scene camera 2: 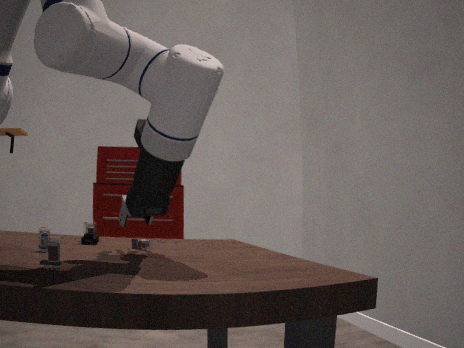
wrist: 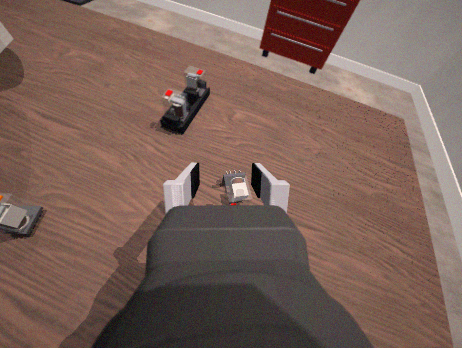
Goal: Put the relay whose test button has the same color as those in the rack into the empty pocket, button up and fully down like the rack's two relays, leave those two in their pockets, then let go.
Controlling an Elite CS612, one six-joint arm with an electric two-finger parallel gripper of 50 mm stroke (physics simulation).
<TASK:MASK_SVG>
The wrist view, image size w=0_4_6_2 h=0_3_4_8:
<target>gripper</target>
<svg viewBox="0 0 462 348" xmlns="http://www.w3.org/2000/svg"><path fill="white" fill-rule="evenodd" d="M91 347L374 348L353 316L343 305L325 291L311 273L306 240L287 215L290 184L285 180L277 180L260 163L252 163L251 185L257 197L261 198L264 205L189 205L191 198L195 197L200 185L199 163L190 163L175 180L167 180L163 184L166 215L147 243L145 277L125 307L105 325Z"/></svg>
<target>relay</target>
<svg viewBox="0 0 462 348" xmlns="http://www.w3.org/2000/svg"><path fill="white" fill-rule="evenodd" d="M240 169L238 173L234 170L233 174L230 171L227 174L226 171L226 174L223 175L222 185L226 205L249 205L253 199L246 173L241 173Z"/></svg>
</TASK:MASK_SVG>
